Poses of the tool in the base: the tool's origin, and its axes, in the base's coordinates. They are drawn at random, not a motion.
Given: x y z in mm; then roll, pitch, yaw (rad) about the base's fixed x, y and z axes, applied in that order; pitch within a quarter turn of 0, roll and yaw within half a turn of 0.
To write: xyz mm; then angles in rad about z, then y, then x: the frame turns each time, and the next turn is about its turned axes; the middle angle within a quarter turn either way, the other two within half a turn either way. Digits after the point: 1 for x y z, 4 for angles.
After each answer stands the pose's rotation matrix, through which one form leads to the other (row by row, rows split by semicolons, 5 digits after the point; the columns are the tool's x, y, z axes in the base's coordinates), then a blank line. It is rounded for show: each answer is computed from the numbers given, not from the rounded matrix.
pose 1, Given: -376.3, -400.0, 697.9, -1.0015, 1.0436, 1.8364
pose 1, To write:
-376.3, -400.0, 697.9, 1.8364, 1.0436, -1.0015
-0.13206 -0.32907 -0.93503; 0.48547 -0.84389 0.22842; -0.86422 -0.42376 0.27120

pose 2, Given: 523.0, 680.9, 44.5, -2.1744, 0.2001, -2.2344
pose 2, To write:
523.0, 680.9, 44.5, -2.2344, 0.2001, -2.1744
-0.60367 -0.34635 0.71807; -0.77206 0.47854 -0.41824; -0.19877 -0.80687 -0.55629

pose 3, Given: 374.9, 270.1, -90.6, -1.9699, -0.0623, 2.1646
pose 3, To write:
374.9, 270.1, -90.6, 2.1646, -0.0623, -1.9699
-0.55843 0.28998 -0.77722; 0.82721 0.26497 -0.49549; 0.06226 -0.91962 -0.38784

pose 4, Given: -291.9, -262.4, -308.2, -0.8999, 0.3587, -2.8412
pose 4, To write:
-291.9, -262.4, -308.2, -2.8412, 0.3587, -0.8999
-0.89442 0.44661 0.02329; -0.27706 -0.51249 -0.81277; -0.35106 -0.73341 0.58212

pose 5, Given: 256.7, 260.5, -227.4, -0.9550, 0.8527, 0.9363
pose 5, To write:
256.7, 260.5, -227.4, 0.9363, 0.8527, -0.9550
0.39002 -0.82959 -0.39959; 0.52990 -0.15270 0.83420; -0.75306 -0.53710 0.38004

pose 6, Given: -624.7, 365.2, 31.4, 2.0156, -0.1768, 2.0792
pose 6, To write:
-624.7, 365.2, 31.4, 2.0792, -0.1768, 2.0156
-0.47920 0.45314 0.75169; 0.85991 0.07077 0.50552; 0.17588 0.88862 -0.42357

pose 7, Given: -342.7, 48.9, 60.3, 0.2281, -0.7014, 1.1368
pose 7, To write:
-342.7, 48.9, 60.3, 1.1368, -0.7014, 0.2281
0.32124 -0.94515 -0.05915; 0.69312 0.27722 -0.66539; 0.64529 0.17275 0.74415

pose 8, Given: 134.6, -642.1, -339.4, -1.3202, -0.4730, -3.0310
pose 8, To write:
134.6, -642.1, -339.4, -3.0310, -0.4730, -1.3202
-0.88477 -0.41126 0.21920; -0.09825 -0.29518 -0.95038; 0.45556 -0.86240 0.22075

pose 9, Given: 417.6, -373.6, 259.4, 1.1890, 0.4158, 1.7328
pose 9, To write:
417.6, -373.6, 259.4, 1.7328, 0.4158, 1.1890
-0.14755 -0.42817 0.89157; 0.90282 0.30983 0.29821; -0.40392 0.84893 0.34084

